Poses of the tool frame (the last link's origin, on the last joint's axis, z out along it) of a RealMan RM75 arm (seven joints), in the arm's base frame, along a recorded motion.
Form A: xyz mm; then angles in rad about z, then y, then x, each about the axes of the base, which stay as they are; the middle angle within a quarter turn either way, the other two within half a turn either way.
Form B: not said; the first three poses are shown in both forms.
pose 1, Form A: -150.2 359.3 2.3 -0.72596 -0.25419 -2.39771
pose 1, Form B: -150.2 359.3 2.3 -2.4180 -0.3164 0.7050
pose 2, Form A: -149.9 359.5 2.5 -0.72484 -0.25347 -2.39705
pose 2, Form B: -149.9 359.5 2.5 -2.4175 -0.3165 0.7035
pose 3, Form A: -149.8 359.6 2.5 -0.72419 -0.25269 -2.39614
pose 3, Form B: -149.8 359.6 2.5 -2.4170 -0.3171 0.7024
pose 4, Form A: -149.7 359.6 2.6 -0.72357 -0.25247 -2.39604
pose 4, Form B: -149.7 359.6 2.6 -2.4169 -0.3169 0.7018
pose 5, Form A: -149.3 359.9 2.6 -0.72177 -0.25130 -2.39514
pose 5, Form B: -149.3 359.9 2.6 -2.4163 -0.3169 0.6995
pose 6, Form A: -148.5 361.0 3.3 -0.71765 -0.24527 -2.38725
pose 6, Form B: -148.5 361.0 3.3 -2.4119 -0.3226 0.6911
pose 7, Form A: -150.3 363.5 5.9 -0.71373 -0.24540 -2.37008
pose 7, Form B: -150.3 363.5 5.9 -2.3968 -0.3308 0.6836
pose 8, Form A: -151.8 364.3 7.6 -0.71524 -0.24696 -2.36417
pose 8, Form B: -151.8 364.3 7.6 -2.3916 -0.3347 0.6840
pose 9, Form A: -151.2 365.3 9.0 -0.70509 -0.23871 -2.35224
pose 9, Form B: -151.2 365.3 9.0 -2.3830 -0.3398 0.6684
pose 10, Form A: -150.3 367.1 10.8 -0.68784 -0.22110 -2.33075
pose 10, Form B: -150.3 367.1 10.8 -2.3684 -0.3506 0.6391
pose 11, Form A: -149.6 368.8 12.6 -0.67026 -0.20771 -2.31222
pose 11, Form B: -149.6 368.8 12.6 -2.3534 -0.3565 0.6124
